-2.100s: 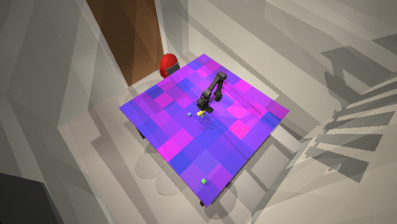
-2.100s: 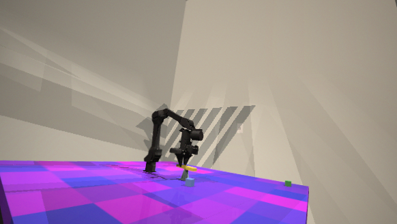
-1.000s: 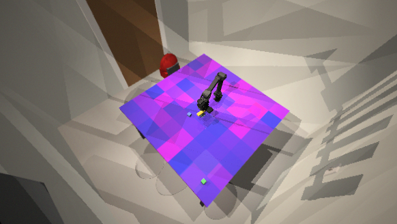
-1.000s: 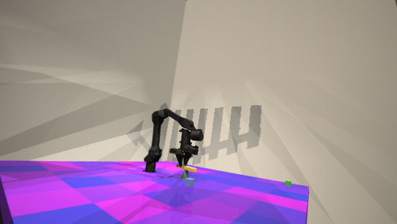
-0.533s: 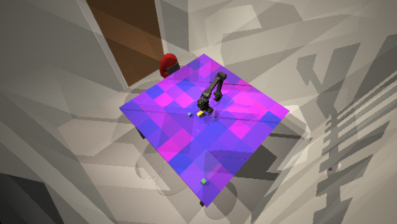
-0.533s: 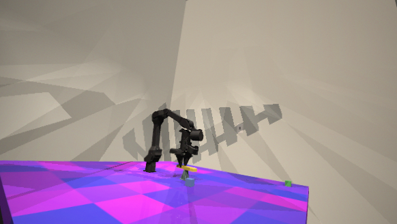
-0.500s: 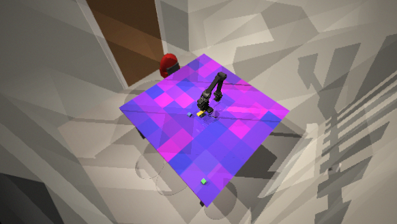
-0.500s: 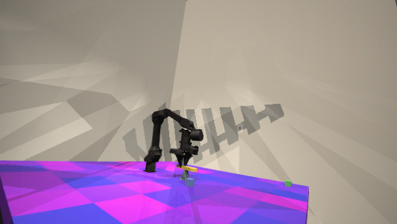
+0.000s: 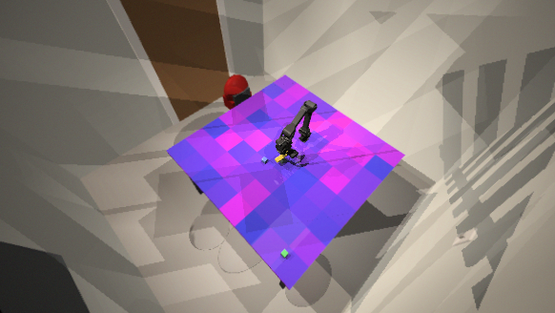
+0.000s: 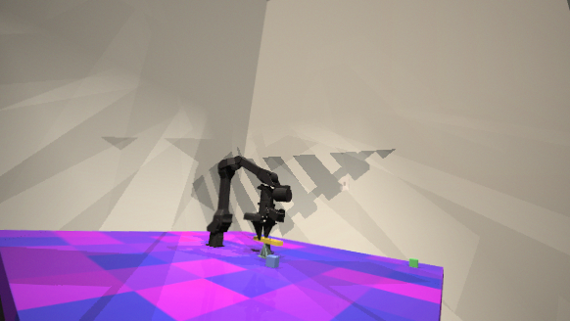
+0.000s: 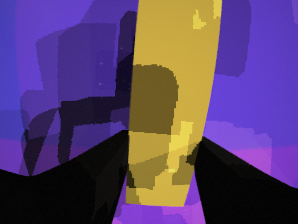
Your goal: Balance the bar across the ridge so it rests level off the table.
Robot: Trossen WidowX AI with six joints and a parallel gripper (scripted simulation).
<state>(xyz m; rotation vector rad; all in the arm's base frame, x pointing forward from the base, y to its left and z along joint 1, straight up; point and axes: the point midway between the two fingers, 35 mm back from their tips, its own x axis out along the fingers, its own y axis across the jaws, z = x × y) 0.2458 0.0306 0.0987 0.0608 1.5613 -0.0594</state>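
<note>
Right now my gripper tip is 3 cm short of the yellow bar. Also, from my gripper tip: green cube 49 cm ahead, 47 cm to the left, 5 cm below; light blue cube 13 cm ahead, 9 cm to the right, 5 cm below.
</note>
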